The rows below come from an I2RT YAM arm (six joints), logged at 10 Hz.
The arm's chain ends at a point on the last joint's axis. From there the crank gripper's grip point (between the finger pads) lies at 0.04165 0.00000 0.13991 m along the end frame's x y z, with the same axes.
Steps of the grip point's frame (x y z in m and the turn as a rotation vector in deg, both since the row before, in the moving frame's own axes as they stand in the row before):
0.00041, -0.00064, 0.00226, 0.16, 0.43, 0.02
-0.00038, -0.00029, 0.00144, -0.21, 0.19, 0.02
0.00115, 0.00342, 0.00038, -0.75, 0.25, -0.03
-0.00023, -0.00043, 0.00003, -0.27, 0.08, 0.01
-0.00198, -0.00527, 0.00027, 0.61, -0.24, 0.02
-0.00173, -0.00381, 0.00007, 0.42, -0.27, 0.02
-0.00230, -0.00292, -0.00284, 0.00, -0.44, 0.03
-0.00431, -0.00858, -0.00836, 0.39, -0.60, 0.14
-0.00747, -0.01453, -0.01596, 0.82, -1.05, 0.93
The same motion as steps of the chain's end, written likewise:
-0.00064, -0.00026, 0.00258, 0.16, 0.43, 0.02
-0.00084, -0.00082, 0.00158, -0.21, 0.19, 0.02
0.00054, 0.00161, 0.00057, -0.75, 0.25, -0.03
-0.00043, -0.00110, 0.00009, -0.27, 0.08, 0.01
-0.00139, -0.00379, 0.00010, 0.61, -0.24, 0.02
-0.00107, -0.00280, -0.00012, 0.42, -0.27, 0.02
-0.00122, -0.00294, -0.00316, 0.00, -0.44, 0.03
-0.00284, -0.00773, -0.00879, 0.39, -0.60, 0.14
-0.00491, -0.01318, -0.01669, 0.82, -1.05, 0.93

